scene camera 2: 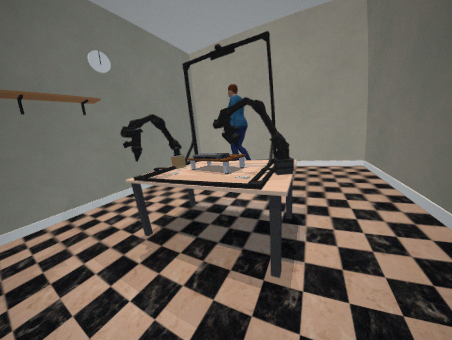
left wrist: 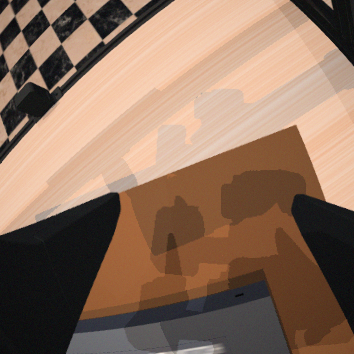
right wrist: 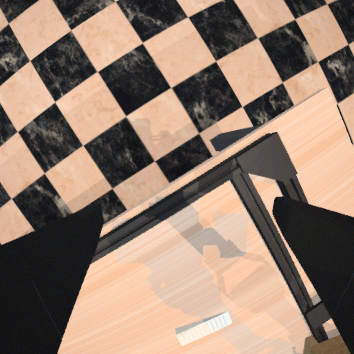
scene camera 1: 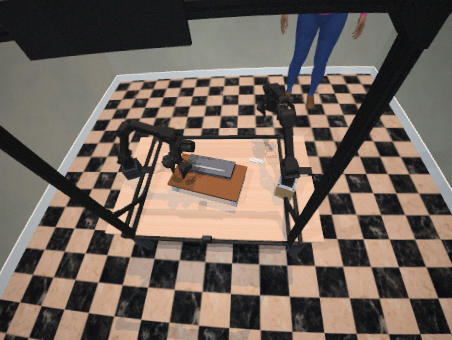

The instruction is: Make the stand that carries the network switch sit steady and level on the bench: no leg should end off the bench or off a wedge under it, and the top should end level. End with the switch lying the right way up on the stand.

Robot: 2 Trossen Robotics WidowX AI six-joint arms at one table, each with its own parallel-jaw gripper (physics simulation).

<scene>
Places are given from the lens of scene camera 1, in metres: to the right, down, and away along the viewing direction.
brown stand (scene camera 1: 227, 189): 0.01, 0.11, 1.16
grey network switch (scene camera 1: 221, 168): -0.03, -0.01, 1.21
</scene>
